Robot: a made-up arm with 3 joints. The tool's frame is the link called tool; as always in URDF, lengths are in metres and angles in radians. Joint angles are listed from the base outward.
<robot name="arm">
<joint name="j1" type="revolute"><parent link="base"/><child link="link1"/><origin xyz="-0.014 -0.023 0.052" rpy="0 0 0"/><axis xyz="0 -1 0"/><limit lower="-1.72" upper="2.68"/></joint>
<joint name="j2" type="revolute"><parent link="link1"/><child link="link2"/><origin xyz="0.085 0.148 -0.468" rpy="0 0 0"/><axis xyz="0.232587 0.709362 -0.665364"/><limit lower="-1.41" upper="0.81"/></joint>
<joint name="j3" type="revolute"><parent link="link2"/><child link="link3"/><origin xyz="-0.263 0.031 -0.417" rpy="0 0 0"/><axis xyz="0 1 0"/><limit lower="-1.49" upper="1.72"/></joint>
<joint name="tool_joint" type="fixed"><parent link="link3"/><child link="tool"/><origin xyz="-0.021 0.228 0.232" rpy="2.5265 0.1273 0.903"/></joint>
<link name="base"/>
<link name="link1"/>
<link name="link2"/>
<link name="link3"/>
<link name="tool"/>
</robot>
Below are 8 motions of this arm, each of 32 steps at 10 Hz.
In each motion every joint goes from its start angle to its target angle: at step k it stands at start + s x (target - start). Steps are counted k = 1, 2, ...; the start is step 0. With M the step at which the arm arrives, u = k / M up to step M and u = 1 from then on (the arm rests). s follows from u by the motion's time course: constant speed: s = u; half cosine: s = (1 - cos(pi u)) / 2; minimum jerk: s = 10 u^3 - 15 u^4 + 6 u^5.
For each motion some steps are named. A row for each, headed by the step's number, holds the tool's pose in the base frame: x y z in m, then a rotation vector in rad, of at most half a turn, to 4 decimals.
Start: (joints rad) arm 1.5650 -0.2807 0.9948
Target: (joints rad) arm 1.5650 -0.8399 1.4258
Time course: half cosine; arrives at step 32
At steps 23, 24, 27, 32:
23: 0.8402 0.3186 0.1745 1.5644 0.5815 0.5644
24: 0.8429 0.3178 0.1801 1.5578 0.5737 0.5533
27: 0.8493 0.3162 0.1937 1.5424 0.5543 0.5269
32: 0.8533 0.3153 0.2031 1.5324 0.5405 0.5093

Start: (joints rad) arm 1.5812 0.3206 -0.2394
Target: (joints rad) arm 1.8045 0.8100 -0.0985
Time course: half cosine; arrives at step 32
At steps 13, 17, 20, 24, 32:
13: 0.5181 0.4977 -0.0807 1.6347 0.0785 1.6939
17: 0.4954 0.5121 -0.0336 1.7283 0.0867 1.6992
20: 0.4781 0.5210 0.0011 1.7966 0.0958 1.7036
24: 0.4575 0.5294 0.0406 1.8742 0.1098 1.7091
32: 0.4383 0.5354 0.0762 1.9438 0.1257 1.7143

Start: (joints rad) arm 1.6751 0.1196 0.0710
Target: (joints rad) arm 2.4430 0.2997 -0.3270
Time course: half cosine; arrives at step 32
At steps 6, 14, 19, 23, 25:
6: 0.6256 0.4136 -0.0232 1.3472 0.1666 1.6516
14: 0.6203 0.4294 0.1058 1.0857 -0.0540 1.8685
19: 0.6001 0.4427 0.2022 0.8682 -0.2213 2.0120
23: 0.5774 0.4528 0.2684 0.7052 -0.3389 2.1017
25: 0.5662 0.4570 0.2944 0.6375 -0.3859 2.1349

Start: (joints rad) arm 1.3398 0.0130 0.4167
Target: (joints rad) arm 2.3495 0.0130 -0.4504
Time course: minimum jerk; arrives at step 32
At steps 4, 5, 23, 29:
4: 0.6090 0.3862 -0.1923 1.7773 0.6102 1.1219
5: 0.6110 0.3863 -0.1861 1.7602 0.5946 1.1430
23: 0.6851 0.3877 0.2311 0.4442 -0.3766 2.0154
29: 0.6803 0.3879 0.3138 0.1940 -0.5292 2.0752

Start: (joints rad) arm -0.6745 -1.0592 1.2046
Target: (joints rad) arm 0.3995 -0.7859 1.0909
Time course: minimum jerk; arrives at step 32
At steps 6, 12, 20, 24, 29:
6: -0.3838 0.2947 -0.7121 1.5118 2.0990 -0.9457
12: -0.2011 0.2959 -0.7710 1.5889 1.9277 -0.7473
20: 0.1742 0.3001 -0.7594 1.6869 1.5865 -0.3461
24: 0.3089 0.3024 -0.7106 1.7050 1.4567 -0.1913
29: 0.3799 0.3038 -0.6734 1.7104 1.3841 -0.1042

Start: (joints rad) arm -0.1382 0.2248 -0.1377
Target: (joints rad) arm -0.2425 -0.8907 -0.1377
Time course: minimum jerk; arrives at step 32
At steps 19, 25, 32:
19: -0.3739 0.2445 -0.6855 1.8640 1.3638 0.6244
25: -0.3517 0.1719 -0.7449 1.6258 1.4430 0.8485
32: -0.3408 0.1525 -0.7602 1.5545 1.4616 0.9107

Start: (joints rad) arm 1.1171 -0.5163 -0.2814
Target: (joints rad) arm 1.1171 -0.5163 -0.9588
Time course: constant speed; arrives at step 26
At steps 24, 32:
24: 0.6993 0.1912 -0.6173 0.3314 0.0612 1.9342
32: 0.7090 0.1885 -0.6240 0.2836 0.0336 1.9595

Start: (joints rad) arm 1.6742 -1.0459 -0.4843
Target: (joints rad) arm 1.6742 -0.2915 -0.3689
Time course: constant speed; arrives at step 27
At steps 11, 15, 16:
11: 0.8924 0.1565 -0.0497 0.0058 -0.0840 1.7491
15: 0.8677 0.1907 -0.0795 0.1457 -0.0817 1.7695
16: 0.8609 0.1994 -0.0862 0.1808 -0.0809 1.7739

